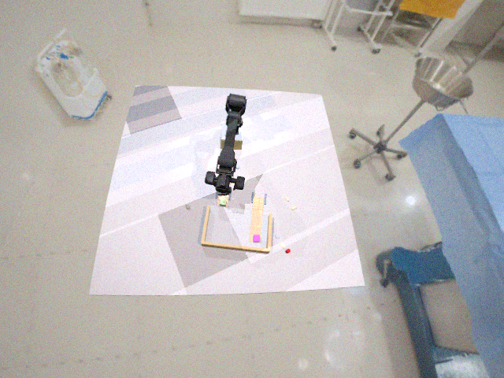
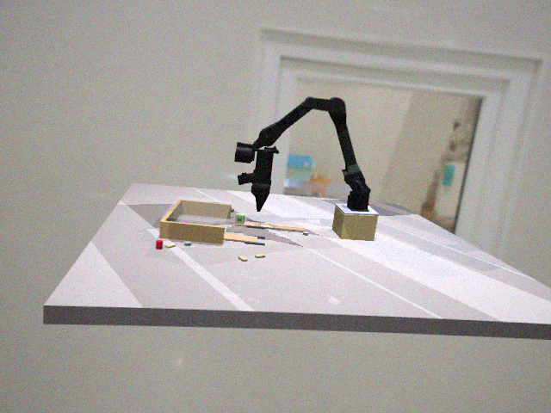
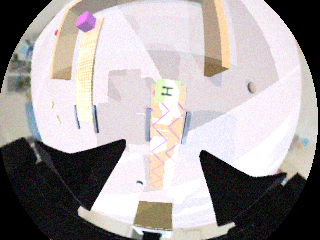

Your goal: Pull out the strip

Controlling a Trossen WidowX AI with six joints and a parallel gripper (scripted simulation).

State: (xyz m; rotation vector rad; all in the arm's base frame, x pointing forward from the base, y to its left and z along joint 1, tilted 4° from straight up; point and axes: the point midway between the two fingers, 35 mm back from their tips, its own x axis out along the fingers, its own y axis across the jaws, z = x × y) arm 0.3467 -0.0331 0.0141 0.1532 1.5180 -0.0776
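Now: gripper tip 6 cm short of the labelled cube and 4 cm above it. Also, from my gripper tip: zigzag strip 6 cm below, 5 cm behind; then red peg 32 cm to the left, 31 cm ahead, 5 cm below.
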